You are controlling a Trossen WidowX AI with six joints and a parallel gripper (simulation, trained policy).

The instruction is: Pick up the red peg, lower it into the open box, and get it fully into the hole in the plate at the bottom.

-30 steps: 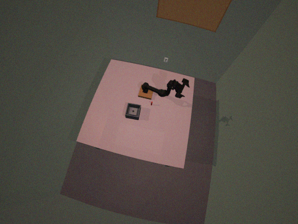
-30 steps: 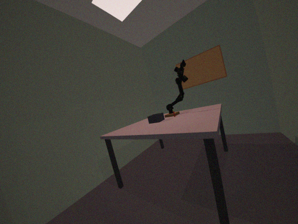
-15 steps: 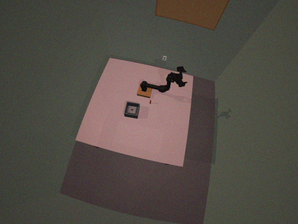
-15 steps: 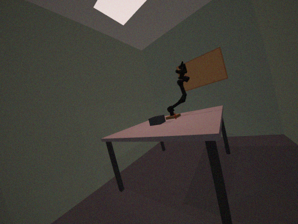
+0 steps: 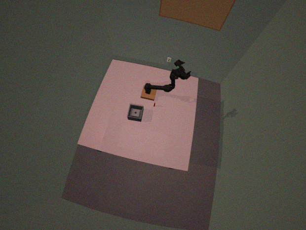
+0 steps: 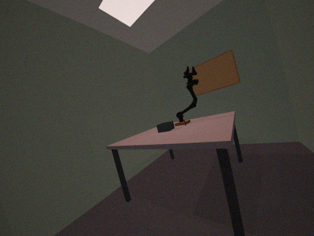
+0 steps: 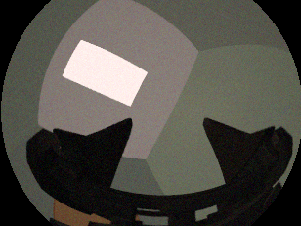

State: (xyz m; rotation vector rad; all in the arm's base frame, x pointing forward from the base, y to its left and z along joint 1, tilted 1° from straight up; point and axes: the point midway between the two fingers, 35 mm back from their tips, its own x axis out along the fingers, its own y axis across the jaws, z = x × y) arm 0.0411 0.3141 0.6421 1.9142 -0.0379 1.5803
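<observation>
The red peg is 10 cm ahead of my gripper tip, 21 cm to the right of it and 67 cm below it. From my gripper tip the other things lie so: dark box: 28 cm ahead, 39 cm to the right, 68 cm below; grey plate: 28 cm ahead, 39 cm to the right, 66 cm below.
</observation>
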